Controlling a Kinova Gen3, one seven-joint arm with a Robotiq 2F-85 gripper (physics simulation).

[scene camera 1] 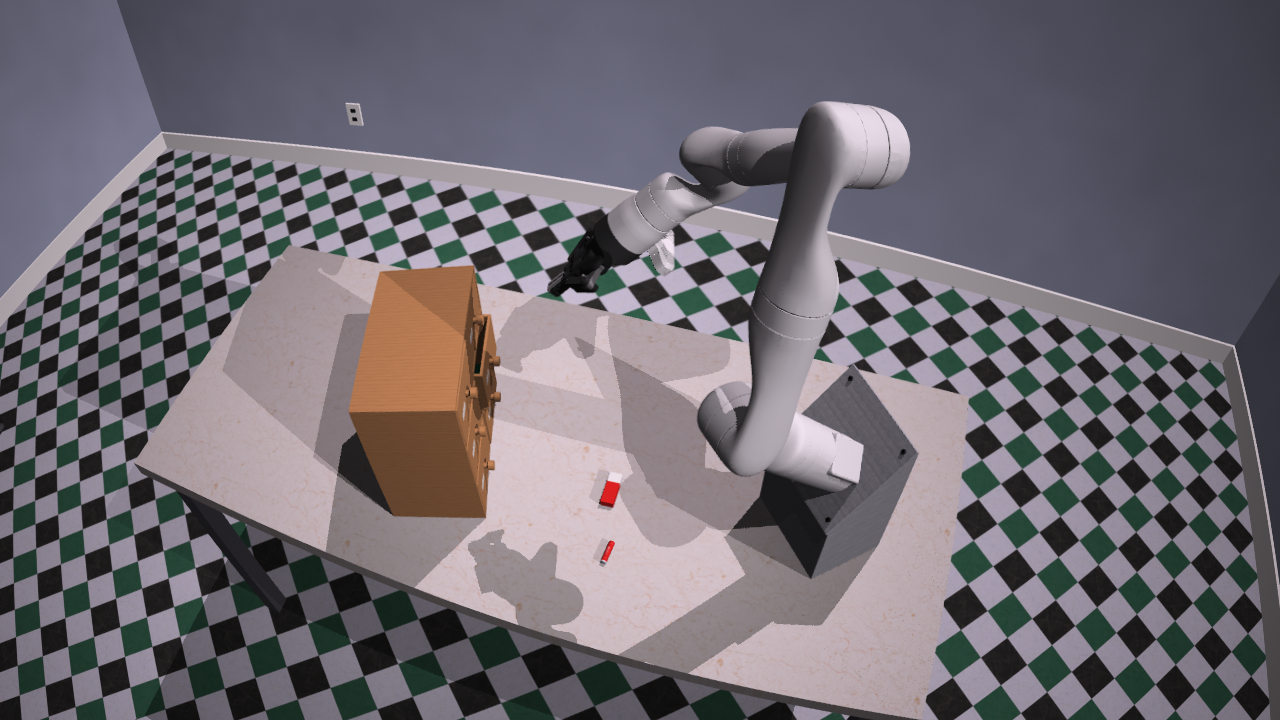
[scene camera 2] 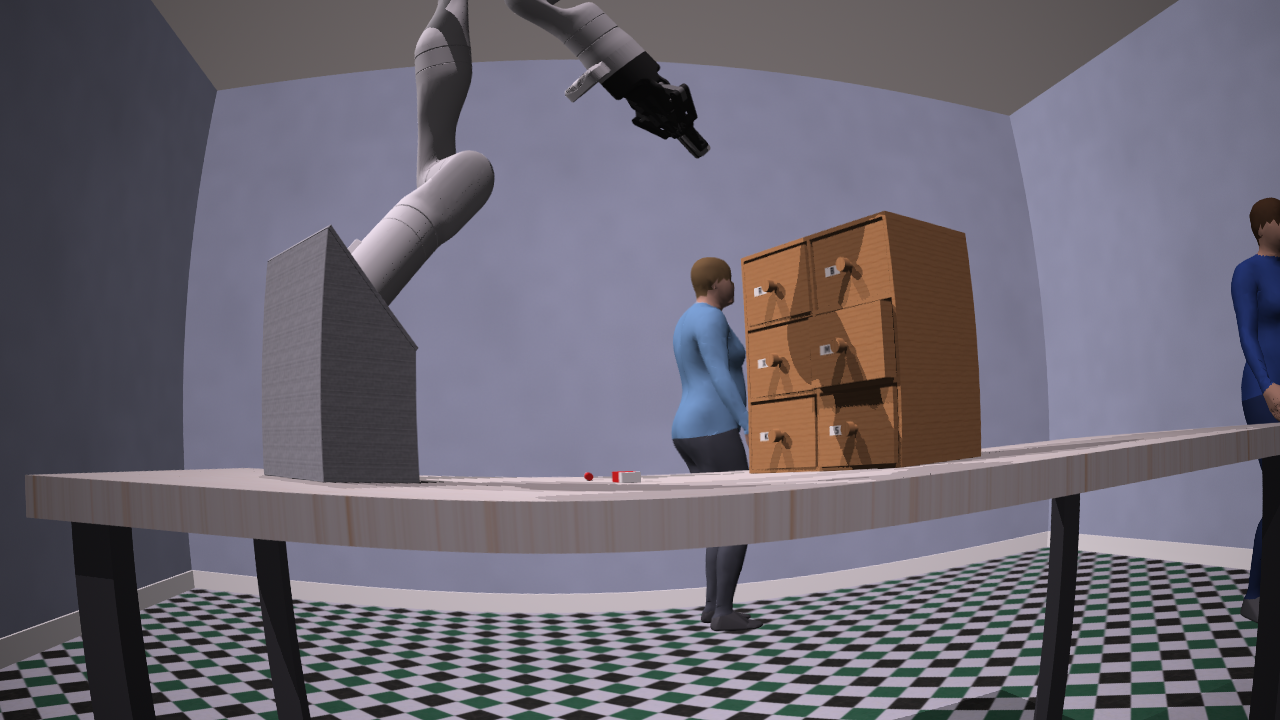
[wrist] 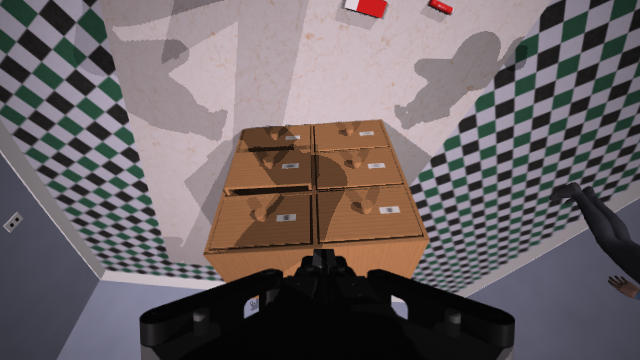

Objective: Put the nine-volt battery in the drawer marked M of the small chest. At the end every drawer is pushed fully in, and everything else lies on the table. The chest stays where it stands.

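Pixels of known places: gripper, fingertip midpoint: point(scene camera 1: 551, 291) point(scene camera 2: 704, 154) point(wrist: 323, 262); arm's base at its link origin: point(scene camera 1: 835, 463) point(scene camera 2: 341, 312).
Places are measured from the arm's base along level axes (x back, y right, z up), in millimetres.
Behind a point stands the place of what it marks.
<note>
The wooden chest point(scene camera 1: 407, 344) @[x -677, y -177, z 97 mm] point(scene camera 2: 935, 349) @[x -751, y -12, z -71 mm] point(wrist: 265, 257) @[x -657, y -56, z 97 mm] has six drawers. The middle drawer point(scene camera 1: 487, 336) @[x -639, y -21, z -16 mm] point(scene camera 2: 863, 362) @[x -646, y -8, z -84 mm] point(wrist: 245, 172) @[x -651, y 0, z -49 mm], on the right in scene camera 2, stands a little pulled out; its small label looks like M. A dark gap shows above its front, and its inside cannot be made out. The other drawers look pushed in. A red block with a white end point(scene camera 1: 610, 491) @[x -356, y -95, z -200 mm] point(scene camera 2: 624, 476) @[x -357, y -54, z -205 mm] point(wrist: 371, 6) @[x -355, y -96, z -200 mm] lies on the table; I cannot tell whether it is the nine-volt battery. My gripper point(scene camera 1: 558, 286) @[x -469, y -46, z 193 mm] point(scene camera 2: 698, 148) @[x -469, y -46, z 193 mm] point(wrist: 323, 262) @[x -469, y -46, z 193 mm] is shut and empty, raised higher than the chest and apart from it.
A small red cylinder point(scene camera 1: 607, 551) @[x -300, y -204, z -203 mm] point(scene camera 2: 588, 476) @[x -303, y -182, z -207 mm] point(wrist: 441, 6) @[x -301, y -200, z -203 mm] lies near the block on the table point(scene camera 1: 662, 617) @[x -160, y -271, z -213 mm]. The grey pedestal point(scene camera 1: 854, 528) @[x 70, y -47, z -82 mm] point(scene camera 2: 366, 402) @[x -74, y 86, z -121 mm] bears the arm at the other end. A person in light blue point(scene camera 2: 702, 376) stands beyond the table, another in dark blue point(scene camera 2: 1259, 304) at the right.
</note>
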